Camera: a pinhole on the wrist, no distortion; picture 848 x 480 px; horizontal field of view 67.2 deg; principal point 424.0 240.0 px. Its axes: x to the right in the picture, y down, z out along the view. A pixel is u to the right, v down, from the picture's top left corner.
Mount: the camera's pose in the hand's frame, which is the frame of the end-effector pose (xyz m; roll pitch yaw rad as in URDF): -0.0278 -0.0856 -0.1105 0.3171 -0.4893 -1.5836
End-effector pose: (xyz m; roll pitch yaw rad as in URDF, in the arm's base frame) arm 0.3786 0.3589 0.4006 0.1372 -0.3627 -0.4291
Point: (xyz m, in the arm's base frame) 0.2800 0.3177 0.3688
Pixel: 692 155
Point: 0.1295 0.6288 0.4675
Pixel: 287 23
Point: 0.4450 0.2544 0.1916
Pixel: behind the camera
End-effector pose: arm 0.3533 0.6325 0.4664 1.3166 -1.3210 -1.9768
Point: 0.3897 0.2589 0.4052
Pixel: behind the camera
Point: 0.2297 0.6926 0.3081
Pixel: 672 100
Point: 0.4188 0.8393 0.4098
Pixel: 98 260
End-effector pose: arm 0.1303 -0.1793 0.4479 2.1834 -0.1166 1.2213
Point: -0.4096 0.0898 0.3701
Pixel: behind the camera
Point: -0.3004 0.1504 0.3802
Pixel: behind the camera
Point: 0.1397 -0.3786 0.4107
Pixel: 384 25
